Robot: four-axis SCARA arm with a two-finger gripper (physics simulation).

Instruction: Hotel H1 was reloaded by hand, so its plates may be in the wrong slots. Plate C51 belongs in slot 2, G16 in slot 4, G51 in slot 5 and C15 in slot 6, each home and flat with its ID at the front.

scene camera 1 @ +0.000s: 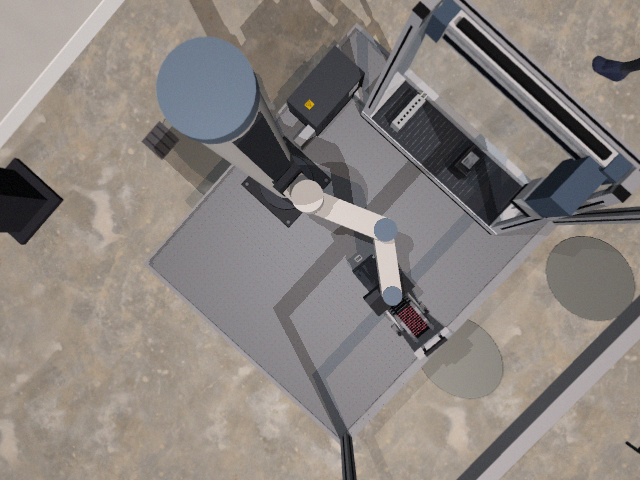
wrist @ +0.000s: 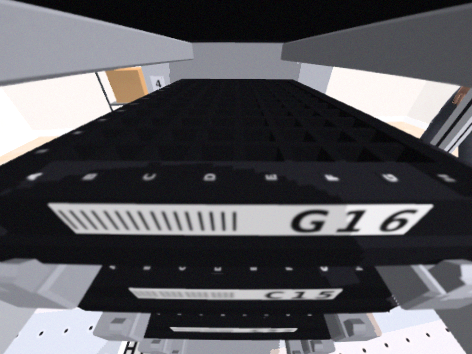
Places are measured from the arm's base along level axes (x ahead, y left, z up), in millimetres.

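Where they show: gripper, between the fingertips: (scene camera 1: pixel 412 321).
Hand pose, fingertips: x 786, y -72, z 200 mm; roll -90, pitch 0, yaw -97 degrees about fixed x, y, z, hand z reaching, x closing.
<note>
After its pixels a point has its place.
Plate G16 (wrist: pixel 240 249) fills the middle of the wrist view, flat, ID at the front; a label "4" shows beyond its left edge. Below it is plate C15 (wrist: pixel 200 304) {x 698, y -52, z 189 mm}, ID at the front, held by my gripper slightly above its supports, nearer G16 than the plate beneath. That lowest plate (wrist: pixel 165 332) {x 701, y -32, z 147 mm} has an ID too blurred to read. The gripper is shut on C15; its fingertips are mostly hidden by G16, and in the scene view by the arm. Hotel H1 in the scene view has a plate with red wells (scene camera 1: pixel 412 320) {x 758, y -70, z 261 mm} on top. G51's ID does not show.
Grey hotel rails (wrist: pixel 90 45) and a dark underside (wrist: pixel 235 20) {x 747, y -67, z 249 mm} lie close above G16. In the scene view, a black box (scene camera 1: pixel 330 85) {x -107, y 417, z 128 mm} with a yellow sign stands behind the arm, and a framed station (scene camera 1: pixel 560 188) {x 703, y 503, z 501 mm} stands at the right.
</note>
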